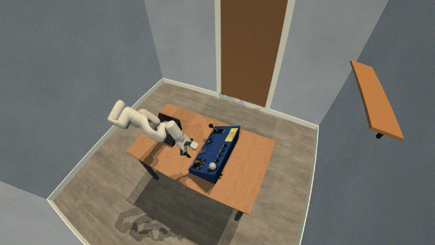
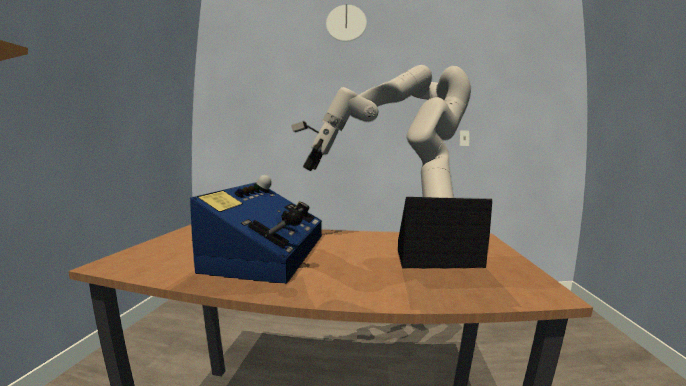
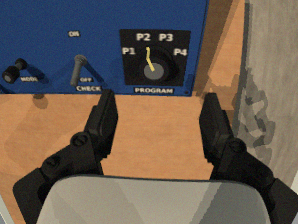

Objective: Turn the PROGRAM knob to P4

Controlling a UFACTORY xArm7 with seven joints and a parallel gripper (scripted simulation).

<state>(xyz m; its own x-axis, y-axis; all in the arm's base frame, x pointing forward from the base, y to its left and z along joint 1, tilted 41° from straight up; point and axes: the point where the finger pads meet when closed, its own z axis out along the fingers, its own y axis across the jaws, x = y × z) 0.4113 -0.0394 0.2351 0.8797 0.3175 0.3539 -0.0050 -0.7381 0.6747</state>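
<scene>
Now: the check toggle 20 mm ahead of my hand, 130 mm to the left of it and 150 mm below it. From my hand the other things lie so: mode knob 30 mm ahead, 250 mm to the left, 140 mm below; then black lever 370 mm to the left, 140 mm below; then blue console 60 mm ahead, 190 mm to the left, 170 mm below.
</scene>
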